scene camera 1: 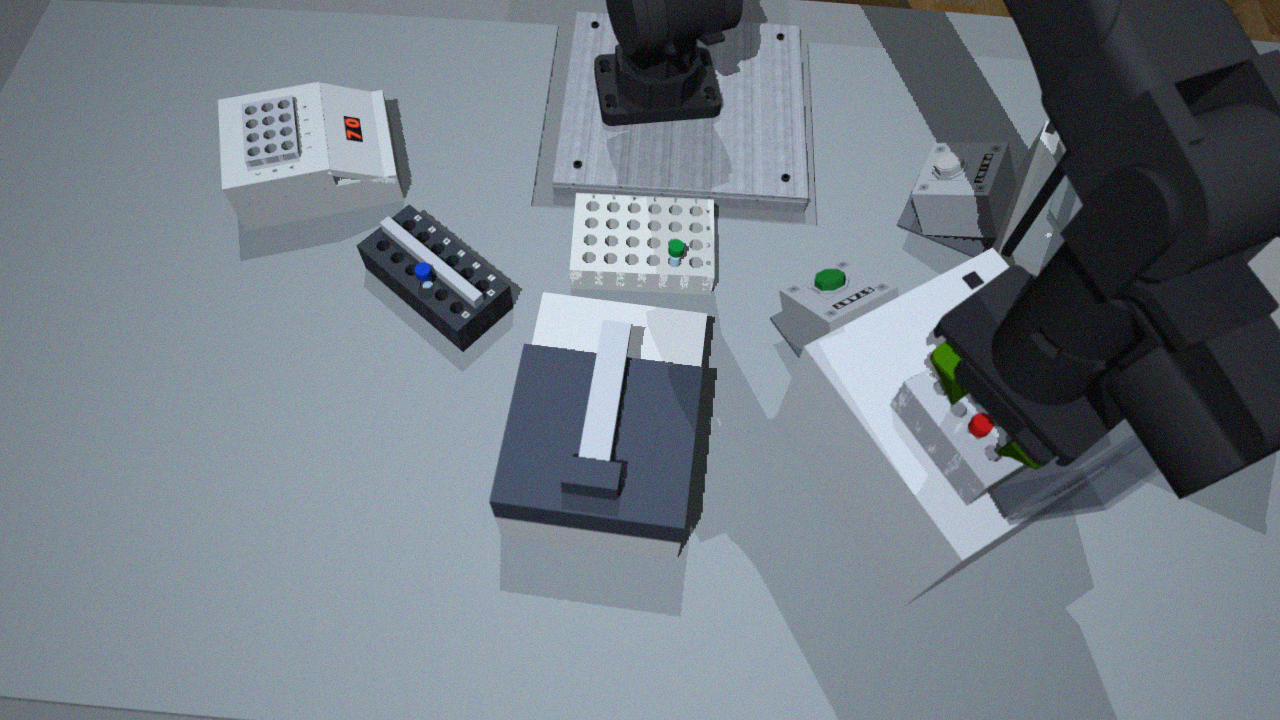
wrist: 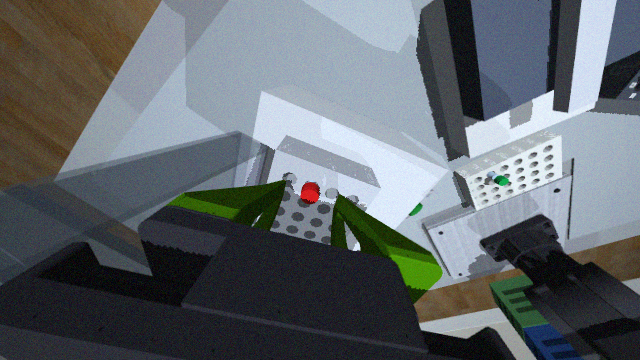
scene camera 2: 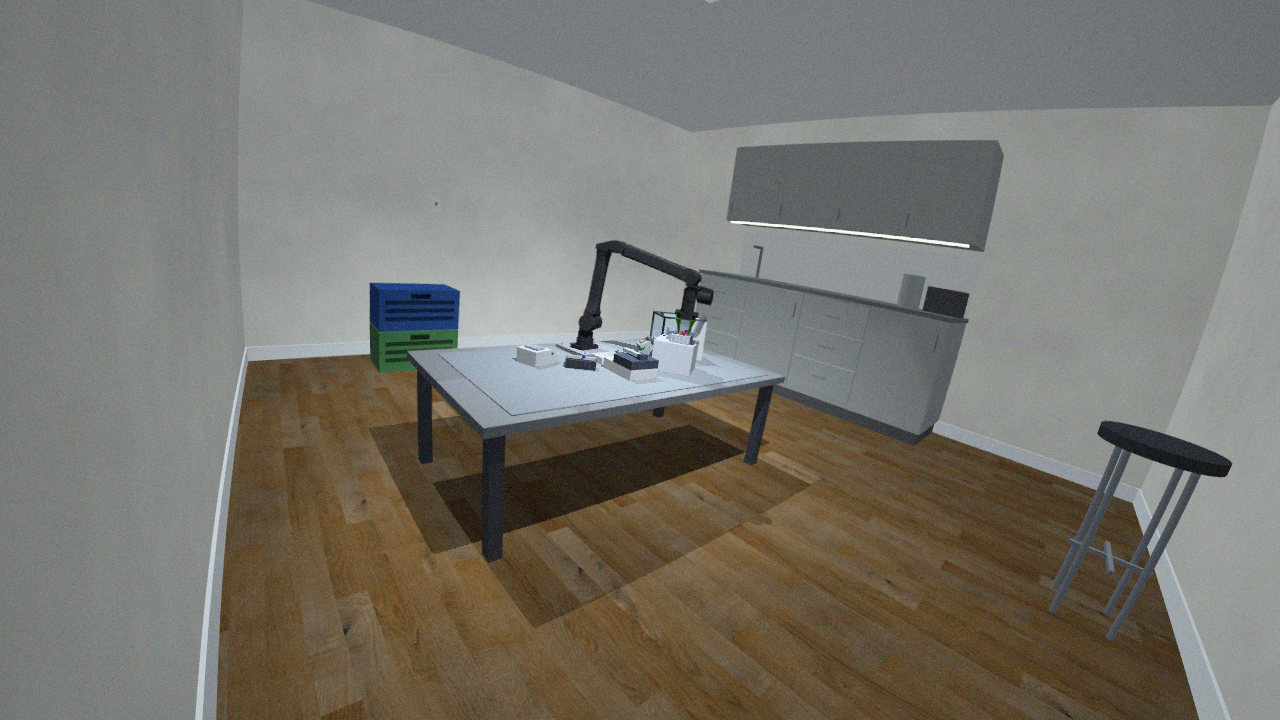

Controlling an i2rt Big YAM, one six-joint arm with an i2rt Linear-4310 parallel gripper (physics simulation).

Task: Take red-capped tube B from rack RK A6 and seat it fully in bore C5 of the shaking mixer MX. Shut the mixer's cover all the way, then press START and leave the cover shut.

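Frame: origin at the arm's base, x left, y down, z back, level; metres.
Where they show: gripper, fingertip midpoint: (scene camera 1: pixel 981 423) (wrist: pixel 310 194) (scene camera 2: pixel 683 333); arm's base, origin of the base link: (scene camera 1: pixel 656 91) (wrist: pixel 514 237) (scene camera 2: pixel 584 347).
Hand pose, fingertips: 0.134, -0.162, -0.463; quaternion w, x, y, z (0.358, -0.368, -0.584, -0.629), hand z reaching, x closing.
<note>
Each offset is from my fingertips to the centre of the thing, as dx, dy, dz. "pt": to the spot under its first point.
The red-capped tube @[-0.002, +0.017, -0.002] (scene camera 1: pixel 981 425) (wrist: pixel 310 193) stands in the outer row of the grey bore block on the white mixer @[pt -0.058, +0.043, +0.049] (scene camera 1: pixel 859 394) (scene camera 2: pixel 675 356) (wrist: pixel 410 170); which bore and how deep I cannot tell. My gripper (scene camera 1: pixel 979 420) (scene camera 2: pixel 684 325) (wrist: pixel 310 194) is part-open over the block, with the red cap showing between its green fingertips and gaps on both sides. The mixer's clear cover @[pt +0.001, -0.087, -0.072] (scene camera 1: pixel 1087 479) (wrist: pixel 200 172) stands open beside the block. The white rack RK @[-0.174, +0.163, +0.277] (scene camera 1: pixel 644 280) (wrist: pixel 556 160) holds a green-capped tube. The green START button @[-0.030, +0.114, +0.186] (scene camera 1: pixel 829 279) (wrist: pixel 416 209) is partly hidden in the wrist view.
A dark-lidded white device @[-0.229, +0.127, +0.101] (scene camera 1: pixel 537 429) stands left of the mixer. A dark rack @[pt -0.321, +0.166, +0.212] (scene camera 1: pixel 487 322) with a blue-capped tube @[-0.369, +0.144, +0.244] (scene camera 1: pixel 422 270) and a white block heater @[-0.474, +0.143, +0.410] (scene camera 1: pixel 277 201) showing 70 stand farther left. A box with a white button @[pt +0.106, +0.108, +0.293] (scene camera 1: pixel 947 165) stands behind the START box.
</note>
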